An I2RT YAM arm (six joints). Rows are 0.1 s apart.
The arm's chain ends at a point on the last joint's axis. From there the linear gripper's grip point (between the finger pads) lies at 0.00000 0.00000 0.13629 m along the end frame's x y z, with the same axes.
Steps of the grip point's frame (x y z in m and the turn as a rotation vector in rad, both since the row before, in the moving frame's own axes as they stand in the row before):
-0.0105 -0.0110 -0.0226 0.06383 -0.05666 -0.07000
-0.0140 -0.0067 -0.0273 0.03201 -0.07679 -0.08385
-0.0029 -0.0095 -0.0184 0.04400 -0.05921 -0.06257
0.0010 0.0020 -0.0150 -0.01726 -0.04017 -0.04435
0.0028 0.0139 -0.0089 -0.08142 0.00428 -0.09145
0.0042 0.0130 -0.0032 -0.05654 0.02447 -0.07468
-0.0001 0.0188 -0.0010 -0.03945 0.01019 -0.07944
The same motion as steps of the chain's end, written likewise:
-0.0025 -0.0026 -0.0221 0.06383 -0.05666 -0.07000
-0.0034 -0.0028 -0.0268 0.03201 -0.07679 -0.08385
0.0053 -0.0038 -0.0180 0.04400 -0.05921 -0.06257
0.0064 -0.0005 -0.0149 -0.01726 -0.04017 -0.04435
0.0017 0.0029 -0.0084 -0.08142 0.00428 -0.09145
0.0006 0.0054 -0.0029 -0.05654 0.02447 -0.07468
-0.0017 0.0135 -0.0009 -0.03945 0.01019 -0.07944

